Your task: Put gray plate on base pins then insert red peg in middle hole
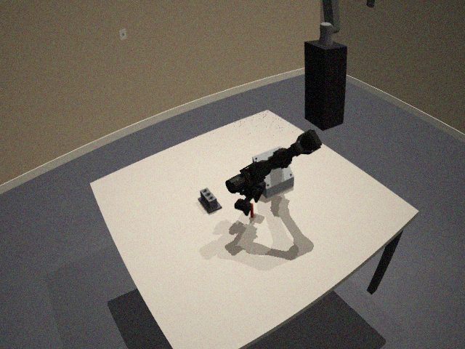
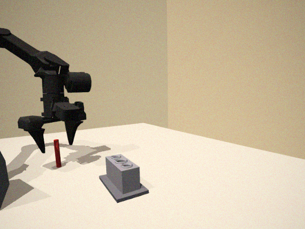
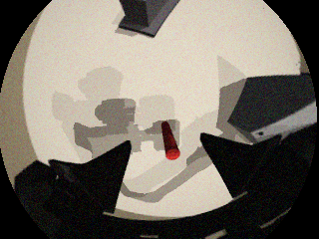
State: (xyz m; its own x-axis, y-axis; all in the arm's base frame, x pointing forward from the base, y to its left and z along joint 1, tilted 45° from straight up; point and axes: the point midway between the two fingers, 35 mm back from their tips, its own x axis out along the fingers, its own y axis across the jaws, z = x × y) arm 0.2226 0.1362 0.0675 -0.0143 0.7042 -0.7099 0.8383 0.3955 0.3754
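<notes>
Now: the red peg 1 cm below my gripper tip. Also, from my gripper tip: gray plate: 19 cm to the right, 12 cm ahead, 1 cm below.
</notes>
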